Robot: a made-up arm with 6 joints. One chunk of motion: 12 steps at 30 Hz.
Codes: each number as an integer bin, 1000 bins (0 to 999) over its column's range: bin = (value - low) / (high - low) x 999, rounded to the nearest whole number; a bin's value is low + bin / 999 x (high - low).
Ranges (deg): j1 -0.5..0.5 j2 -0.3..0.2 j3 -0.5..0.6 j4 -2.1..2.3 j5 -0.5..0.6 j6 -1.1..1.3
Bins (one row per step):
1: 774 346 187 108 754 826
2: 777 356 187 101 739 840
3: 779 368 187 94 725 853
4: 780 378 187 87 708 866
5: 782 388 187 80 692 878
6: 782 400 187 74 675 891
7: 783 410 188 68 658 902
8: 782 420 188 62 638 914
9: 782 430 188 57 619 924
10: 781 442 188 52 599 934
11: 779 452 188 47 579 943
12: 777 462 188 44 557 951
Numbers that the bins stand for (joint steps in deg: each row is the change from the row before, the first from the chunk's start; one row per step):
1: 0.275 -0.127 -0.294 -1.624 0.330 0.884
2: 0.278 -0.122 -0.294 -1.655 0.314 0.918
3: 0.280 -0.116 -0.294 -1.686 0.298 0.949
4: 0.281 -0.111 -0.294 -1.717 0.280 0.980
5: 0.283 -0.106 -0.294 -1.748 0.262 1.009
6: 0.283 -0.100 -0.294 -1.774 0.243 1.041
7: 0.284 -0.095 -0.293 -1.801 0.225 1.067
8: 0.283 -0.090 -0.293 -1.827 0.203 1.096
9: 0.283 -0.085 -0.293 -1.849 0.182 1.120
10: 0.282 -0.079 -0.293 -1.871 0.160 1.144
11: 0.280 -0.074 -0.293 -1.893 0.138 1.165
12: 0.278 -0.069 -0.293 -1.906 0.113 1.185

